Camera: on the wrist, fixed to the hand. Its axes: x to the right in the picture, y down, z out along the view.
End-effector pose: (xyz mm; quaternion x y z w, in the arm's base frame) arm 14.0 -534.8 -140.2 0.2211 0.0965 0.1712 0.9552
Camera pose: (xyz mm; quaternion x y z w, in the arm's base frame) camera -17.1 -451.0 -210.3 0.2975 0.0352 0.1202 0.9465
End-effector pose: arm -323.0 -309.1 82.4 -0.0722 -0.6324 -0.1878 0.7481
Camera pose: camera -209.7 -302.7 78.7 -0.0187 -0.7048 -0.1566 0.6916
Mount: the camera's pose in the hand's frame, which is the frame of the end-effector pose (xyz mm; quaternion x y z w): 9.9 47.6 -102.6 0.0693 -0.0821 -0.0263 0.9939
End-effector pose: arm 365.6 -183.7 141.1 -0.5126 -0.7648 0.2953 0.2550
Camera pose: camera 463.4 -140.6 179.4 -0.4474 -0.7741 0.3819 0.2339
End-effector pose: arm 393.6 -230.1 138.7 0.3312 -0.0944 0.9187 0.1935
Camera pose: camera 308.0 -239.4 64.7 0.4205 -0.0373 0.8873 0.1858
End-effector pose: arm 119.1 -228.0 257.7 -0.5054 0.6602 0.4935 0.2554
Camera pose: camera 88.4 -325.3 307.4 -0.4614 0.6561 0.4795 0.3560
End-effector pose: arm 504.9 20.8 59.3 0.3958 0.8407 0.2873 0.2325
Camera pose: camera 461.0 22.9 164.0 0.4110 0.8468 0.1887 0.2802
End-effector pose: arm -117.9 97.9 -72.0 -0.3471 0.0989 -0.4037 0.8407
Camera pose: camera -128.2 59.4 -178.3 -0.3225 -0.0078 -0.4017 0.8571
